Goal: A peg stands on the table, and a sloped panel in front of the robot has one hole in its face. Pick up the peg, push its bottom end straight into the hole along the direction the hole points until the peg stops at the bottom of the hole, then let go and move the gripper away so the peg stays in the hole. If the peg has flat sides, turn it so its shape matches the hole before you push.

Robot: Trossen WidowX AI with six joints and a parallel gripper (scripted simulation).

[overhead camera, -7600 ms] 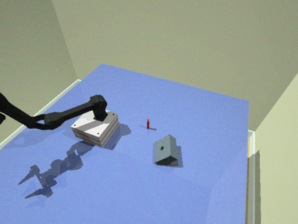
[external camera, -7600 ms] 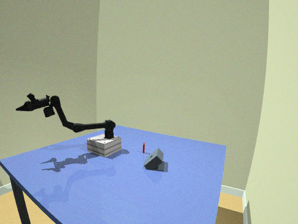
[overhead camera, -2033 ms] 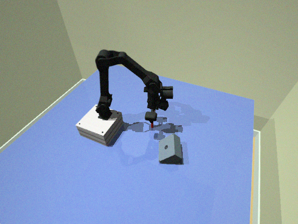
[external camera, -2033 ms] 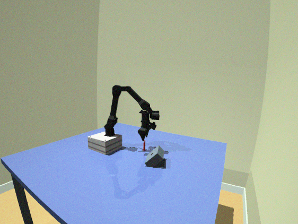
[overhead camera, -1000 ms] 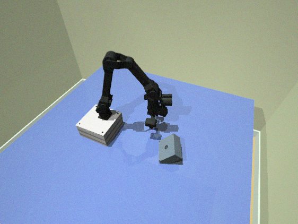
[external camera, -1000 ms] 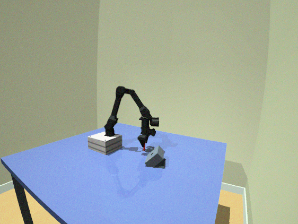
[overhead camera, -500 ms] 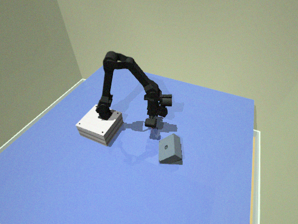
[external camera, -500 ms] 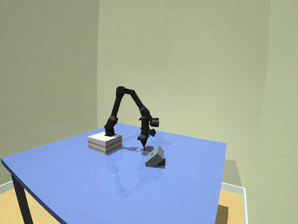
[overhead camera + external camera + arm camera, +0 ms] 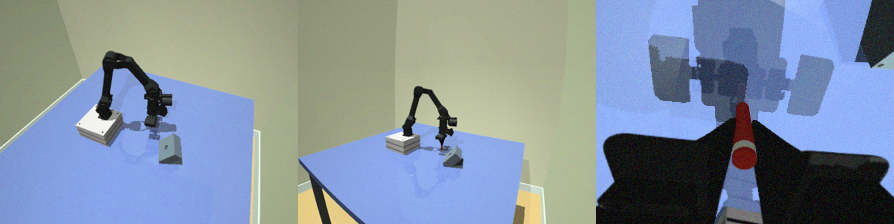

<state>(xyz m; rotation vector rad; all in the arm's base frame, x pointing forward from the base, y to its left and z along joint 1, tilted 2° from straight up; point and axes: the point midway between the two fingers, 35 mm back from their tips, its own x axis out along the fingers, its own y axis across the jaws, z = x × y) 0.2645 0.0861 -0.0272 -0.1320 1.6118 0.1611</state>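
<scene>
Right now my gripper tip is 150 mm short of the grey sloped panel and 140 mm to the left of it. From my gripper tip the other things lie so: red round peg 20 mm above.
</scene>
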